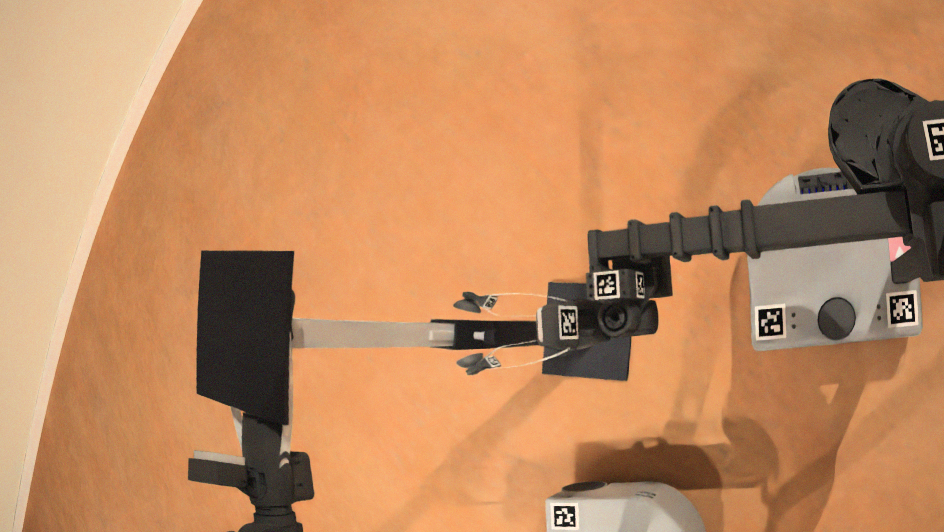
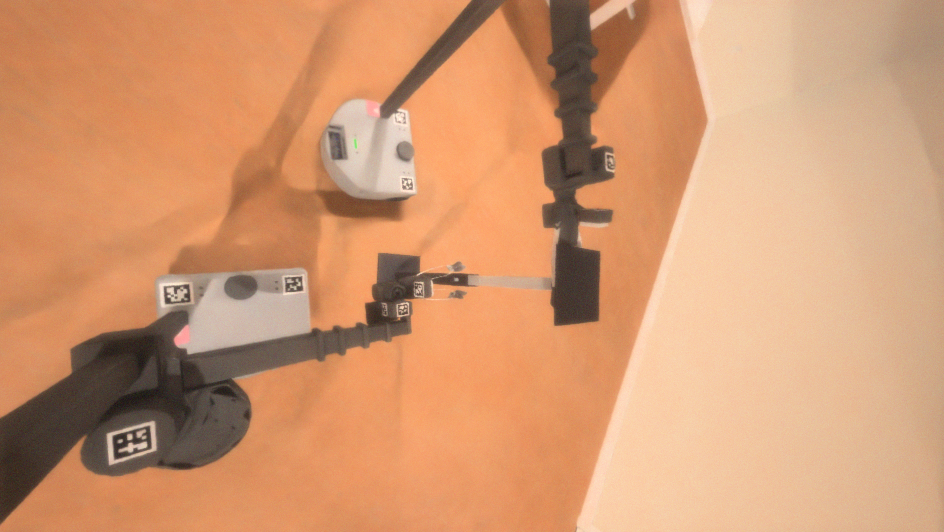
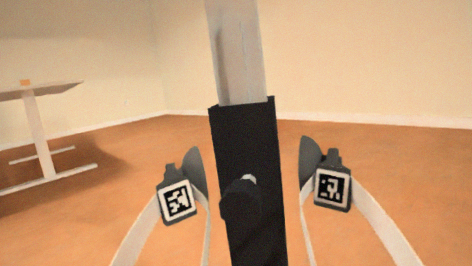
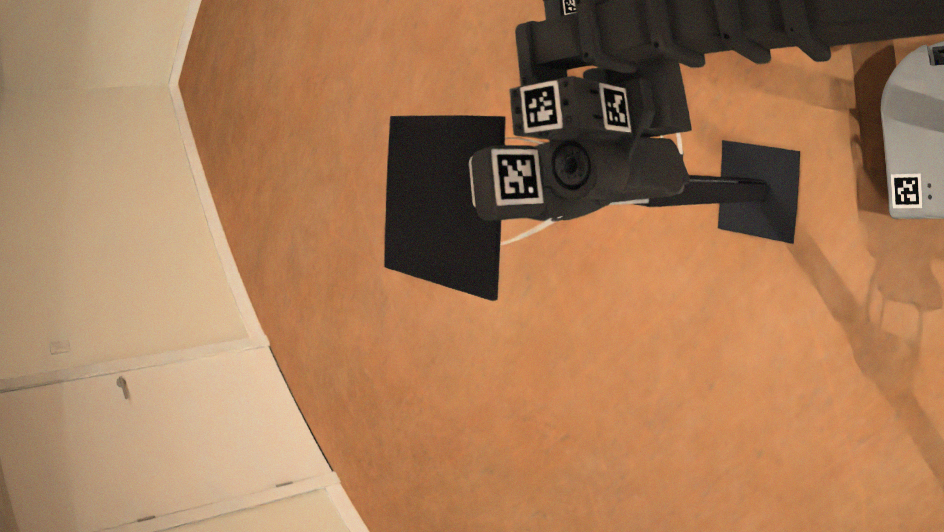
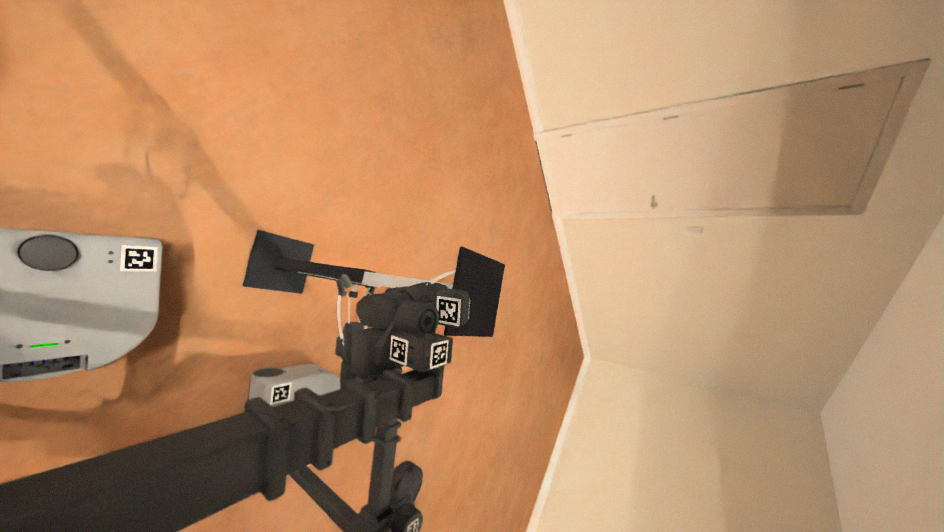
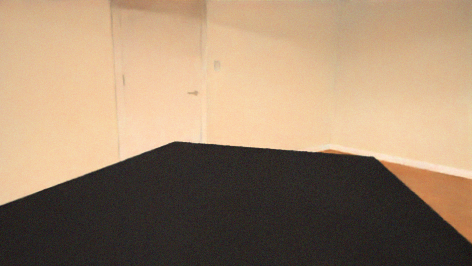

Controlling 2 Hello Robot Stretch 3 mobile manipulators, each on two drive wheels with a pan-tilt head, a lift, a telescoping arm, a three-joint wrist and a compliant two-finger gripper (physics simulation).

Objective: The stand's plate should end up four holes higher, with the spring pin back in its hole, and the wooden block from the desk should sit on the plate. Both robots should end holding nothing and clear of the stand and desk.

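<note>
The stand's black plate [image 1: 244, 323] [image 2: 577, 287] [image 4: 436, 198] [image 6: 250, 210] tops a pale post [image 1: 370, 333] [image 3: 237, 55], which rises from a black sleeve [image 1: 518, 332] [image 3: 245, 135]. The spring pin's black knob [image 3: 241, 202] is on the sleeve, with a light tip beside it; its seating is unclear. r1's gripper [image 1: 470, 332] [image 3: 251, 167] is open and empty, fingers apart on both sides of the sleeve. r2's gripper [image 1: 261, 436] reaches under the plate; its fingertips are hidden. The orange-brown wooden block [image 3: 25, 82] rests on the desk [image 3: 55, 89]. No block shows on the plate.
The stand's dark foot [image 1: 588, 363] [image 2: 398, 263] [image 5: 264, 264] lies below r1's wrist. r1's base [image 1: 813, 284] [image 2: 264, 320] and r2's base [image 1: 614, 512] [image 2: 376, 158] are on the same side of the stand. A wall and a door [image 4: 165, 422] [image 6: 160, 75] stand beyond the plate.
</note>
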